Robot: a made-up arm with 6 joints. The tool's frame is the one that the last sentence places.
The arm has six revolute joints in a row. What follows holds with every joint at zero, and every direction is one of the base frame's. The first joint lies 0.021 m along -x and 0.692 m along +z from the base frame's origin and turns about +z. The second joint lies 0.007 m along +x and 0.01 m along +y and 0.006 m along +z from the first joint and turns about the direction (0, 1, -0.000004). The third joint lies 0.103 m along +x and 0.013 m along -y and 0.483 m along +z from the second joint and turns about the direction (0, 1, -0.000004). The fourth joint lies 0.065 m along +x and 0.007 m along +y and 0.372 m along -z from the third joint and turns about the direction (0, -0.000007, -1). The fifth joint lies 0.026 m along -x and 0.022 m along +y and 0.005 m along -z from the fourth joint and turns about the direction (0, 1, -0.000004). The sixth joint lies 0.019 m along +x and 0.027 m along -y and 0.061 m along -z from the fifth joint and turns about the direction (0, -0.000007, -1). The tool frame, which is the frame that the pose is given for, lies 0.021 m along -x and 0.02 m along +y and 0.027 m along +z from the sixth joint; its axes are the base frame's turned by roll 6.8, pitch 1.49 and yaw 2.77 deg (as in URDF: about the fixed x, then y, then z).
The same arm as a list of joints. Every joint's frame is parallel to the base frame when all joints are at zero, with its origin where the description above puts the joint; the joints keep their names.
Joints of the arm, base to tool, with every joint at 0 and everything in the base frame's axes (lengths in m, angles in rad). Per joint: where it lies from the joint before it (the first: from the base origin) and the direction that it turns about. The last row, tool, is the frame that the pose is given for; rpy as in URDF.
joint 1: offset -0.0210 0.0000 0.6920 axis 0 0 1
joint 2: offset 0.0070 0.0100 0.0060 axis 0 1 0
joint 3: offset 0.1030 -0.0130 0.4830 axis 0 1 0
joint 4: offset 0.0650 0.0070 -0.3720 axis 0 0 -1
joint 5: offset -0.0260 0.0220 -0.0050 axis 0 1 0
joint 6: offset 0.0190 -0.0270 -0.0610 axis 0 0 -1
tool: offset -0.0210 0.0200 0.0270 rpy 0.1187 0.0260 0.0483

